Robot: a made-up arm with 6 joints.
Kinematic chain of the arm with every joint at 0, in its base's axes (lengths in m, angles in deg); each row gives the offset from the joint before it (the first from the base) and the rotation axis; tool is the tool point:
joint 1: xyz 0 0 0.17 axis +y
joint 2: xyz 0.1 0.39 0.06 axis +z
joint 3: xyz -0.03 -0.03 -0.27 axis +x
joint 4: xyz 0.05 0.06 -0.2 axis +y
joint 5: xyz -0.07 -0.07 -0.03 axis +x
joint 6: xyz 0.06 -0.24 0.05 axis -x
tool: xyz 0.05 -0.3 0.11
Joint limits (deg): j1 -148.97..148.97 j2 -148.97..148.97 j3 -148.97..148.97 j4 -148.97..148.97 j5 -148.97..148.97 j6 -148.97..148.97
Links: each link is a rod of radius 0.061 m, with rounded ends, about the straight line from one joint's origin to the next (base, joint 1, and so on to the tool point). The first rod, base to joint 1, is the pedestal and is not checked.
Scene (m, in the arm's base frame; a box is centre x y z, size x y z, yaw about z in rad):
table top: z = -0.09
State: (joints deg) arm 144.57 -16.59 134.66 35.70 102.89 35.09
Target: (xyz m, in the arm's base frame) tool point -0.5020 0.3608 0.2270
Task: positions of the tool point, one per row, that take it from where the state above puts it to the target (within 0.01 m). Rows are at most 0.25 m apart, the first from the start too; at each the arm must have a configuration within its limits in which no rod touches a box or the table.
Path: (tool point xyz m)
1: -0.2047 1.0062 0.1062
2: -0.4039 0.9012 0.1268
3: -0.5305 0.7278 0.1555
4: -0.5617 0.5314 0.1917
5: -0.5020 0.3608 0.2270

